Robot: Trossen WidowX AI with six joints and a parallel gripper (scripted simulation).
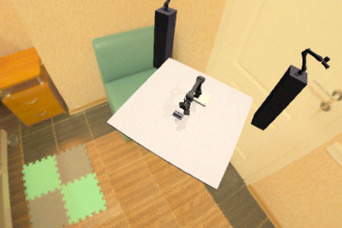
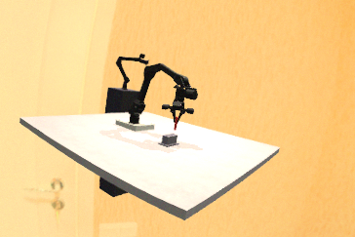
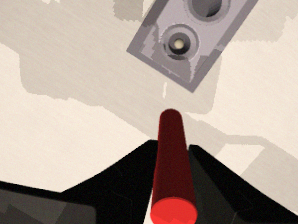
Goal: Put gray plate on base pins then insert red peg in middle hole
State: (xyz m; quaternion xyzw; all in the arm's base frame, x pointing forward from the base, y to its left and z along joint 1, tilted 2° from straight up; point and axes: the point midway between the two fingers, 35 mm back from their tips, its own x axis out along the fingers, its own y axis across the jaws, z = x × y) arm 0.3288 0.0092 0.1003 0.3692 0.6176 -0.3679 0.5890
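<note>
The gray plate is 2 cm ahead of my gripper tip, 7 cm to the right of it and 7 cm below it. From my gripper tip the other things lie so: gray base (2 cm ahead, 7 cm to the right, 11 cm below).
</note>
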